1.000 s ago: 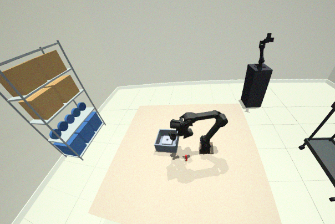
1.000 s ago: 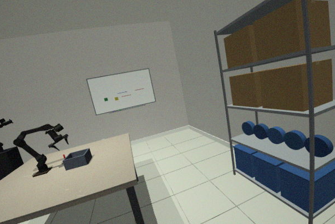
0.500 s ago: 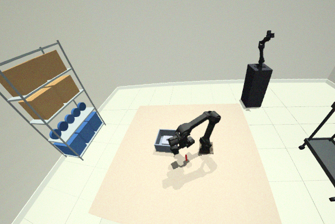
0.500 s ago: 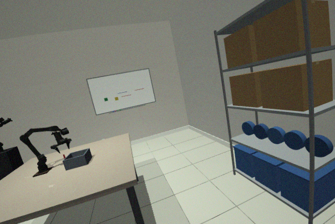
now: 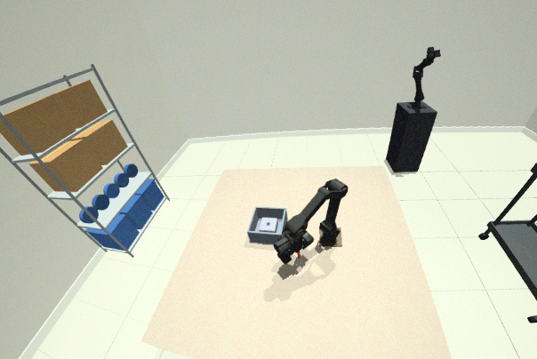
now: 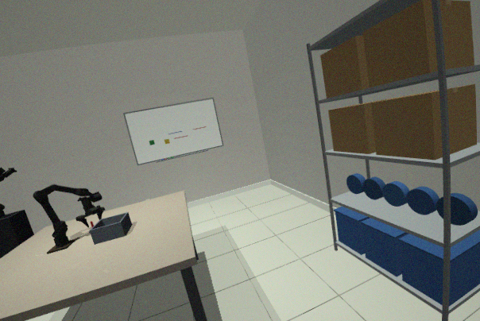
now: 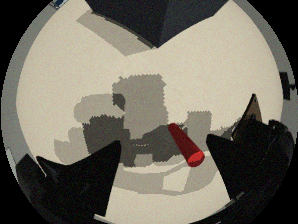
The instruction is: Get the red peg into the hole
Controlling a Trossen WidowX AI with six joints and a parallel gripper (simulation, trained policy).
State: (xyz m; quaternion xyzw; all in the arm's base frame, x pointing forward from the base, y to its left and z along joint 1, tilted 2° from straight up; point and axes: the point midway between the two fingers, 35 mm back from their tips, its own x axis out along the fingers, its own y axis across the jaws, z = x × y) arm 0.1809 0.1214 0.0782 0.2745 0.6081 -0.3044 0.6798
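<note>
Right now the red peg is 1 cm to the right of my gripper tip, 1 cm below it and 1 cm behind it. Round my gripper tip: grey-blue box 19 cm to the right, 16 cm ahead, 2 cm below; plate 19 cm to the right, 16 cm ahead.
</note>
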